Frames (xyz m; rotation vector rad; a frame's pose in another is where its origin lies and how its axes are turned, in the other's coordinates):
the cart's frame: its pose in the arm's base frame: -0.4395 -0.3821 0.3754 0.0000 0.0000 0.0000
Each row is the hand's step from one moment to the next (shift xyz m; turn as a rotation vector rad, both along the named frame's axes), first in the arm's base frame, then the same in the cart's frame.
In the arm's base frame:
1: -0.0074 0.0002 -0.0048 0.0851 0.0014 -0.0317
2: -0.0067 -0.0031 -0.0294 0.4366 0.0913 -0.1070
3: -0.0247 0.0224 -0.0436 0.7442 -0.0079 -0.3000
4: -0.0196 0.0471 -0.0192 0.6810 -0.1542 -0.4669
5: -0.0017 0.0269 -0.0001 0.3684 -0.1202 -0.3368
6: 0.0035 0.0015 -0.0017 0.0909 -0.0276 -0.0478
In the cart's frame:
1: -0.0074 0.0002 -0.0048 0.0851 0.0014 -0.0317
2: -0.0067 -0.0031 -0.0294 0.4366 0.0913 -0.1070
3: -0.0247 0.0224 -0.0436 0.7442 -0.0079 -0.3000
4: -0.0196 0.0471 -0.0192 0.6810 -0.1542 -0.4669
5: -0.0017 0.0269 -0.0001 0.3684 -0.1202 -0.3368
6: 0.0035 0.0015 -0.0017 0.0909 -0.0276 -0.0478

